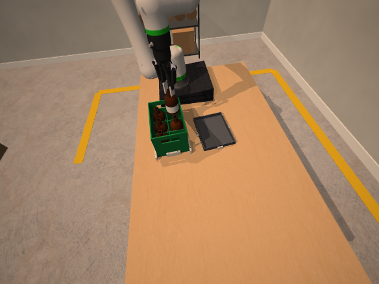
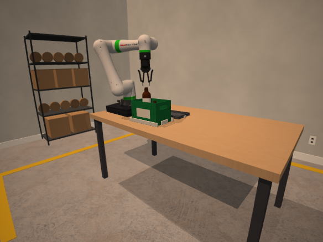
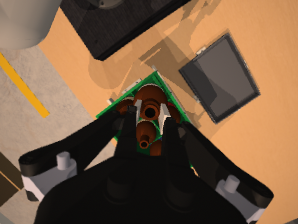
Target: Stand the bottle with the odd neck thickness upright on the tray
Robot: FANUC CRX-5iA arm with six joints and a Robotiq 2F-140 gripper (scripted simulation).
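My hand is 9 cm above the glass bottle. Also, from my hand: dark grey tray: 12 cm ahead, 22 cm to the left, 27 cm below; then green crate: 9 cm ahead, 5 cm to the right, 20 cm below.
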